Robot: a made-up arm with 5 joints. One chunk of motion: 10 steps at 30 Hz.
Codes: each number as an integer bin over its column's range. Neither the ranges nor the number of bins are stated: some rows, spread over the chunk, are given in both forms.
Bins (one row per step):
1: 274 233 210 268 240
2: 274 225 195 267 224
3: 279 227 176 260 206
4: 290 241 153 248 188
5: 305 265 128 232 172
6: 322 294 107 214 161
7: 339 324 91 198 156
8: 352 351 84 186 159
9: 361 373 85 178 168
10: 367 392 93 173 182
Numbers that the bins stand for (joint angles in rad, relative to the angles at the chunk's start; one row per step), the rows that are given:
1: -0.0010 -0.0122 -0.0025 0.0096 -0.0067
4: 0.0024 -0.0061 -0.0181 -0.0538 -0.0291
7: 0.0130 0.0573 -0.0351 -0.2123 -0.0428
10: 0.0190 0.1092 -0.0345 -0.2915 -0.0316
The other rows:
2: -0.0010 -0.0183 -0.0066 0.0065 -0.0136
3: 0.0001 -0.0168 -0.0118 -0.0157 -0.0213
5: 0.0057 0.0123 -0.0249 -0.1045 -0.0359
6: 0.0093 0.0344 -0.0307 -0.1616 -0.0407
8: 0.0158 0.0779 -0.0370 -0.2503 -0.0415
9: 0.0177 0.0947 -0.0367 -0.2757 -0.0377

